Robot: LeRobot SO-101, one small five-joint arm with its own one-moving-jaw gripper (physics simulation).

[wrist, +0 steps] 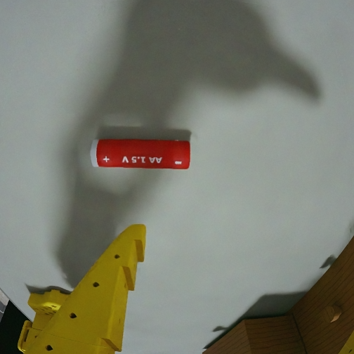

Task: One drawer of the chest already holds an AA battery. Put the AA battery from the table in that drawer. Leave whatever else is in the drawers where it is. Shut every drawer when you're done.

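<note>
A red AA battery [142, 154] with a white plus end lies on its side on the pale table, left of the middle of the wrist view, its plus end to the left. My gripper [244, 285] is open and empty. Its yellow notched fixed jaw reaches up from the lower left, the tip below the battery and apart from it. A sliver of yellow shows at the lower right corner. Part of the wooden chest [320, 287] shows at the lower right, with a round knob on it. The drawer insides and the other battery do not show.
A wooden part [250, 336] juts out beside the chest's knobbed face at the bottom edge; whether it is an open drawer I cannot tell. A yellow part with small holes [46, 303] stands behind the fixed jaw at the lower left, near the table's edge. The arm's shadow crosses the table.
</note>
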